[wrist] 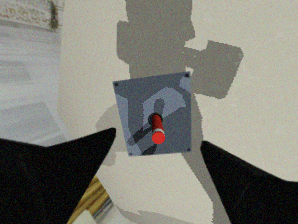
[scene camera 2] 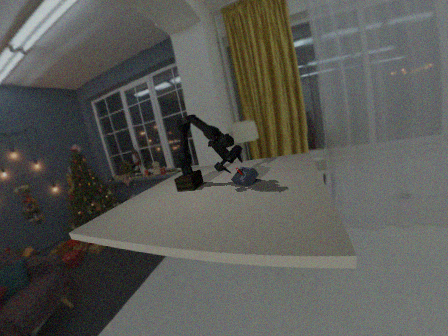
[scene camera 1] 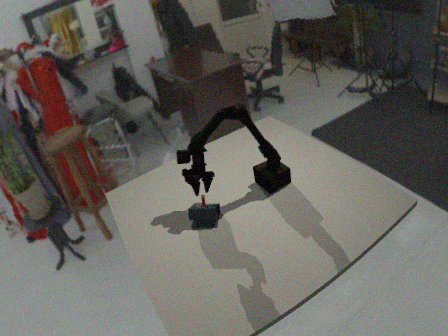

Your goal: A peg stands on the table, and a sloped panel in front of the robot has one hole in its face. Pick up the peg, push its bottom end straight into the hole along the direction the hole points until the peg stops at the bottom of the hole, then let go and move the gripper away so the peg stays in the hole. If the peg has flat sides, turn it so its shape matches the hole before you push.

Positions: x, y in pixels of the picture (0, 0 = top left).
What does the gripper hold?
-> Nothing.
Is the gripper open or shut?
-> Open.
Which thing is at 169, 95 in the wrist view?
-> A sloped panel.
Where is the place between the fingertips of the gripper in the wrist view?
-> At 158, 138
